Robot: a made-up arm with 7 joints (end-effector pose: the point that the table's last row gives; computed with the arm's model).
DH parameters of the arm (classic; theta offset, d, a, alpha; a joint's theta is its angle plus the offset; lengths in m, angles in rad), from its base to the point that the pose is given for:
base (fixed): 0 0 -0.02 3.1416
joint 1: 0 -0.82 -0.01 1.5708
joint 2: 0 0.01 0.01 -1.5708
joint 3: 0 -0.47 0.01 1.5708
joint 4: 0 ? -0.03 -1.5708
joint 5: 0 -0.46 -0.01 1.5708
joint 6: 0 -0.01 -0.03 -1.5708
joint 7: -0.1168 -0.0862 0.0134 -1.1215
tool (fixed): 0.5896 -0.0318 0 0
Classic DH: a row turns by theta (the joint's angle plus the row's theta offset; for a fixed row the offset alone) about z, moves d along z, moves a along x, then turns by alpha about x.
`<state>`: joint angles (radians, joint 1 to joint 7).
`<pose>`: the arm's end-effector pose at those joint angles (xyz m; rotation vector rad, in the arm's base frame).
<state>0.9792 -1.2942 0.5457 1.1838 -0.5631 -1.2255 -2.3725</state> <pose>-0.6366 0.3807 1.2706 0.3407 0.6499 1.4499</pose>
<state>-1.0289 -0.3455 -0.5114 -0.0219 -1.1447 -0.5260 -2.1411</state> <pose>-0.0436 -0.3488 1.7581 1.4713 -1.2767 -1.0267</pose>
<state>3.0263 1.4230 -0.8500 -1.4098 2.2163 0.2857 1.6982</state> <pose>-0.5061 0.3812 1.2055 0.7435 -0.7630 0.5435</pose>
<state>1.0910 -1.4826 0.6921 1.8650 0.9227 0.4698 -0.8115</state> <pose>-0.4885 0.0882 1.2657 -2.4033 1.7369 0.7020</pose>
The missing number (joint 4, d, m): -0.05
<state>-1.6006 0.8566 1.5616 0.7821 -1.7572 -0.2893 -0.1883</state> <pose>0.3219 0.6032 1.4785 2.2733 1.5628 0.1804</pose>
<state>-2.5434 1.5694 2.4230 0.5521 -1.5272 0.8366 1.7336</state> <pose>-0.6678 0.6671 1.0181 0.0038 -0.8132 0.8164</pose>
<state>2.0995 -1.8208 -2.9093 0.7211 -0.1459 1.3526 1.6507</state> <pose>0.4630 0.5219 0.2946 -1.5881 0.9568 -0.1757</pose>
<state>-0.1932 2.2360 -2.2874 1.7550 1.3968 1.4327 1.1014</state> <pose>0.3134 0.5357 0.7282 -0.1343 1.1970 0.7238</pose>
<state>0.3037 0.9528 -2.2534 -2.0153 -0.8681 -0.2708 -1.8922</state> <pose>0.2363 -0.3427 0.5966 0.5301 0.7483 -2.9361</pose>
